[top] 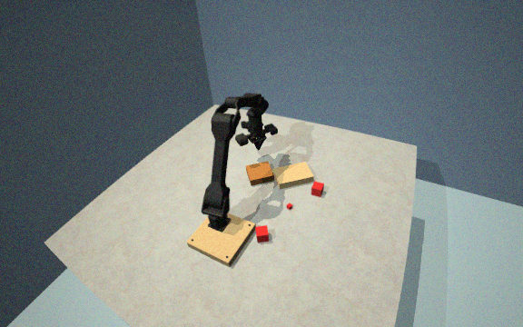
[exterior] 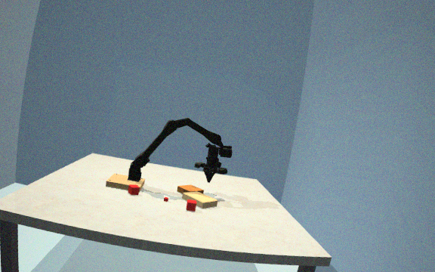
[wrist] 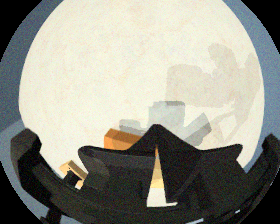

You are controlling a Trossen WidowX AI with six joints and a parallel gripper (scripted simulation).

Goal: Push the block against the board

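Now: gripper tip 100 mm past the square block, 60 mm to the left of it and 50 mm above it. Round my gripper tip: board 190 mm to the right, 60 mm behind, 50 mm below; then tiny red cube 250 mm to the right, 220 mm behind, 50 mm below.
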